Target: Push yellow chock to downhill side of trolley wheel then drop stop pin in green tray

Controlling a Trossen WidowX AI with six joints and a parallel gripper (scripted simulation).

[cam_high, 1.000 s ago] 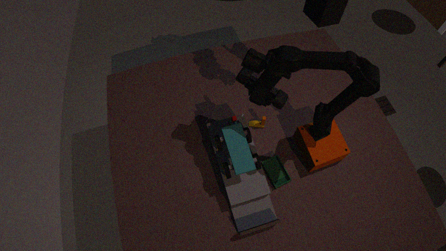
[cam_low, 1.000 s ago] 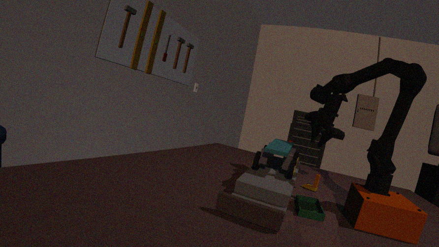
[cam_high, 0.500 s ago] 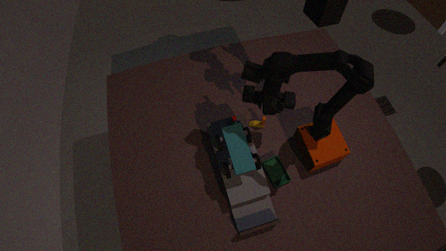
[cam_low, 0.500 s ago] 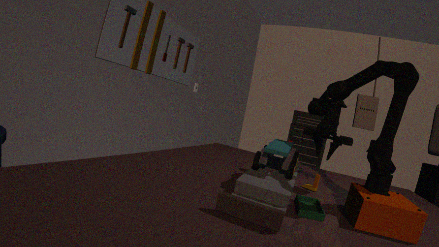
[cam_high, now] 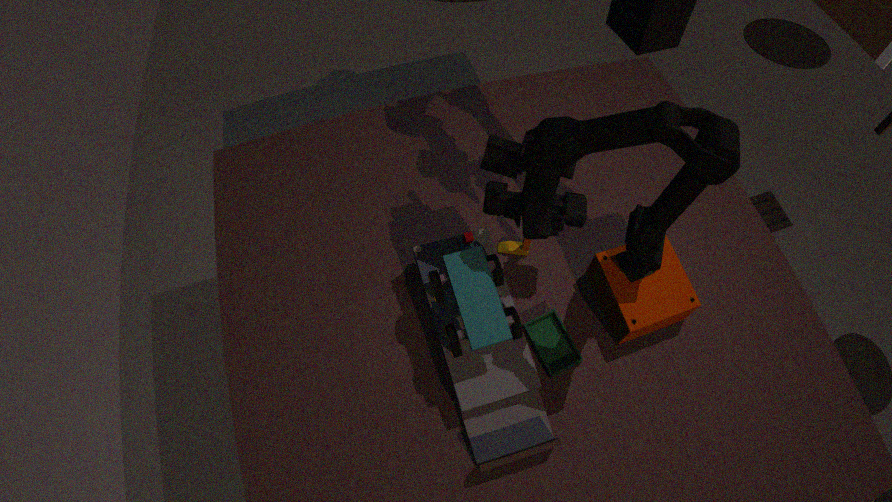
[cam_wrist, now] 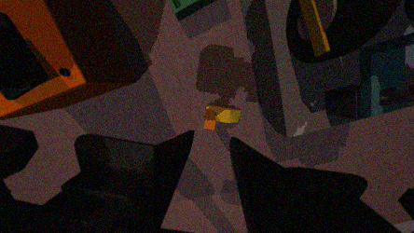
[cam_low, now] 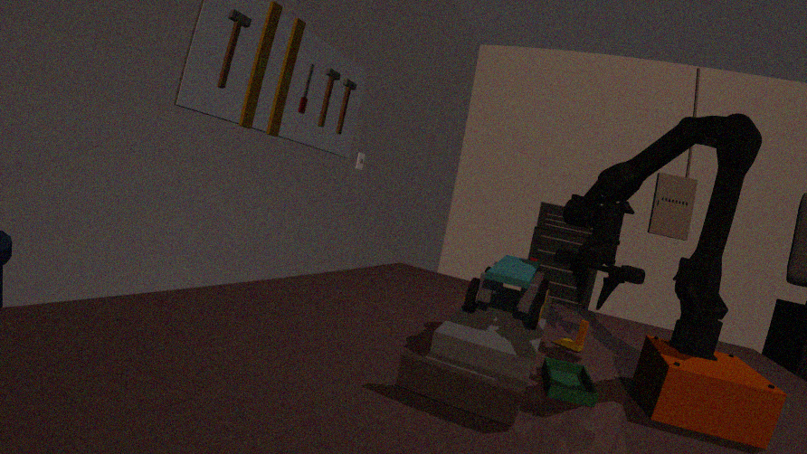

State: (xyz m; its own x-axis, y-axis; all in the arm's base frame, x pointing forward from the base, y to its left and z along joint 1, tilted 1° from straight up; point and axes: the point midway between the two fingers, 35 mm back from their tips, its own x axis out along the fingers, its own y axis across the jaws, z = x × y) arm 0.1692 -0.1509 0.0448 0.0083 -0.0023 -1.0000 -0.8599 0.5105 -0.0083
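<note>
My gripper tip is 2 cm short of the yellow chock, 1 cm to the left of it and 8 cm above it. From my gripper tip the other things lie so: red-headed stop pin 13 cm ahead, 4 cm above; grey ramp 16 cm ahead, 12 cm to the left, 5 cm below; trolley 16 cm ahead, 11 cm to the left, 2 cm above.
</note>
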